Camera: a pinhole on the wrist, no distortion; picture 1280 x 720 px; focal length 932.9 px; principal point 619.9 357.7 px. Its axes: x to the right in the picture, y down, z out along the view. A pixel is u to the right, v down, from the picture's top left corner.
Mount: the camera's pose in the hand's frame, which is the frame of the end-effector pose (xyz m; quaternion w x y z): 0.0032 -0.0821 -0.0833 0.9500 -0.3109 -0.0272 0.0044
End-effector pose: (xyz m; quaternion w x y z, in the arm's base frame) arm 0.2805 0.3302 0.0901 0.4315 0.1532 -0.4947 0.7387
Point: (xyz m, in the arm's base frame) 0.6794 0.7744 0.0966
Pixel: behind the camera
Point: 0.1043 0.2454 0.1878
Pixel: 1066.6 362.7
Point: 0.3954 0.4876 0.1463
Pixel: behind the camera
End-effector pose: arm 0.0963 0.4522 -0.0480 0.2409 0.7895 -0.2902 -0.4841
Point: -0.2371 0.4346 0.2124
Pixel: 87.0 588.1
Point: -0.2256 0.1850 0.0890
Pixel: 632.3 616.1
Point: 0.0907 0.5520 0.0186
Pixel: outside the picture
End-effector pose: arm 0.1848 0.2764 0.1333 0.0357 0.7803 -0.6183 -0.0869
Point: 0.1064 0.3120 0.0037
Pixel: 516.6 246.0
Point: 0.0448 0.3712 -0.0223
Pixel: 344.8 293.3
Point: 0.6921 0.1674 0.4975
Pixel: behind the camera
